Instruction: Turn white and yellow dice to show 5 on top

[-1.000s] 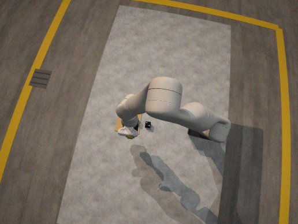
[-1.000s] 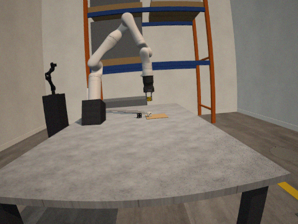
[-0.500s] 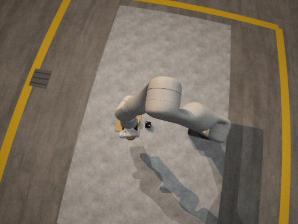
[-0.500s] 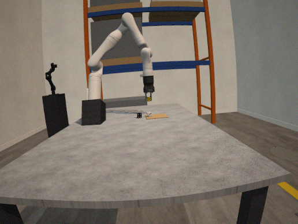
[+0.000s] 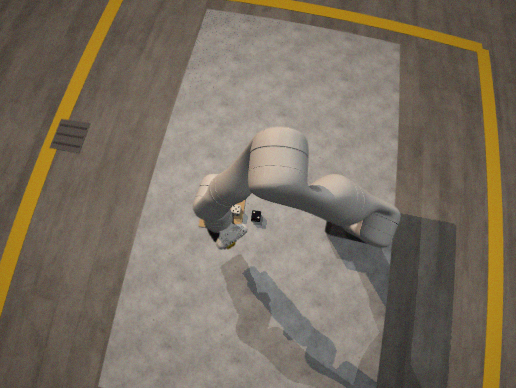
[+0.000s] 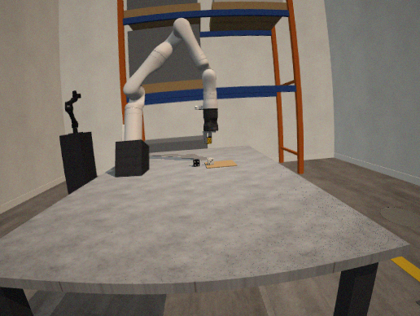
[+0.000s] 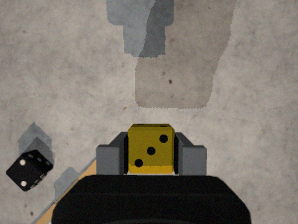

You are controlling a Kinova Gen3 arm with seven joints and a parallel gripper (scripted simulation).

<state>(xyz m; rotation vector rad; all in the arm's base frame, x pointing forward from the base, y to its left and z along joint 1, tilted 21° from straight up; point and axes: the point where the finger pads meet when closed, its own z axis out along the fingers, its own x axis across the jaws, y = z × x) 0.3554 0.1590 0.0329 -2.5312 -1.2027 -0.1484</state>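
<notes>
My hand is 13 cm to the left of the tan mat, 11 cm above it and 6 cm short of it. Also, from my hand: white die 13 cm to the right, 9 cm below, 1 cm ahead; then black die 13 cm to the right, 10 cm below, 6 cm behind; then yellow die 1 cm below.
</notes>
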